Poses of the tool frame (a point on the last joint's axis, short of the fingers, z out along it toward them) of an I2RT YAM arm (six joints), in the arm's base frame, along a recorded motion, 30 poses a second.
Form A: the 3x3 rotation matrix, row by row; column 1 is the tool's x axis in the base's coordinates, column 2 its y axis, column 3 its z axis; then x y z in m. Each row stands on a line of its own.
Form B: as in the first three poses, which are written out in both.
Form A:
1:
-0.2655 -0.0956 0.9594
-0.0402 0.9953 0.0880
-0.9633 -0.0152 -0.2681
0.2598 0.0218 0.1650
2:
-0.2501 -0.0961 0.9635
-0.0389 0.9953 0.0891
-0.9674 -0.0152 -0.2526
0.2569 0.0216 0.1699
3:
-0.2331 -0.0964 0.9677
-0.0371 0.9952 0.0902
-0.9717 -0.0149 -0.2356
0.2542 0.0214 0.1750
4:
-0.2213 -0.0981 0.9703
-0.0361 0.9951 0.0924
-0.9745 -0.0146 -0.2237
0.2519 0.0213 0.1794
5:
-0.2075 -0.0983 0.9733
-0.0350 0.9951 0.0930
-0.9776 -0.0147 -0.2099
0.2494 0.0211 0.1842
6:
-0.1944 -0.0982 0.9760
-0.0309 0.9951 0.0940
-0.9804 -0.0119 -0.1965
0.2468 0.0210 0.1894
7:
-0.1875 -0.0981 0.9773
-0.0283 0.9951 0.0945
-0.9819 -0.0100 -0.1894
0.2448 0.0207 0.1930
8:
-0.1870 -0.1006 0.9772
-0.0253 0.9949 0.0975
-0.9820 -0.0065 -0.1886
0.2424 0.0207 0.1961
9:
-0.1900 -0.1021 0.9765
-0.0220 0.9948 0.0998
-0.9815 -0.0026 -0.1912
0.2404 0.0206 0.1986
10:
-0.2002 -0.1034 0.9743
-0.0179 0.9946 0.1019
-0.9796 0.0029 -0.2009
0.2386 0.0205 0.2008
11:
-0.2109 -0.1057 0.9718
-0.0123 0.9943 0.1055
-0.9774 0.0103 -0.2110
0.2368 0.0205 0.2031
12:
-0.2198 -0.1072 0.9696
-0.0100 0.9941 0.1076
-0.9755 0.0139 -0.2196
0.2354 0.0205 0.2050
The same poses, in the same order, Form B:
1:
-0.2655 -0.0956 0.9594
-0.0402 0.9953 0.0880
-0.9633 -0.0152 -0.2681
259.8 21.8 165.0

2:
-0.2501 -0.0961 0.9635
-0.0389 0.9953 0.0891
-0.9674 -0.0152 -0.2526
256.9 21.6 169.9

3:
-0.2331 -0.0964 0.9677
-0.0371 0.9952 0.0902
-0.9717 -0.0149 -0.2356
254.2 21.4 175.0

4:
-0.2213 -0.0981 0.9703
-0.0361 0.9951 0.0924
-0.9745 -0.0146 -0.2237
251.9 21.3 179.4

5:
-0.2075 -0.0983 0.9733
-0.0350 0.9951 0.0930
-0.9776 -0.0147 -0.2099
249.4 21.1 184.2

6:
-0.1944 -0.0982 0.9760
-0.0309 0.9951 0.0940
-0.9804 -0.0119 -0.1965
246.8 21.0 189.4

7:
-0.1875 -0.0981 0.9773
-0.0283 0.9951 0.0945
-0.9819 -0.0100 -0.1894
244.8 20.7 193.0

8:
-0.1870 -0.1006 0.9772
-0.0253 0.9949 0.0975
-0.9820 -0.0065 -0.1886
242.4 20.7 196.1

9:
-0.1900 -0.1021 0.9765
-0.0220 0.9948 0.0998
-0.9815 -0.0026 -0.1912
240.4 20.6 198.6

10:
-0.2002 -0.1034 0.9743
-0.0179 0.9946 0.1019
-0.9796 0.0029 -0.2009
238.6 20.5 200.8

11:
-0.2109 -0.1057 0.9718
-0.0123 0.9943 0.1055
-0.9774 0.0103 -0.2110
236.8 20.5 203.1

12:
-0.2198 -0.1072 0.9696
-0.0100 0.9941 0.1076
-0.9755 0.0139 -0.2196
235.4 20.5 205.0

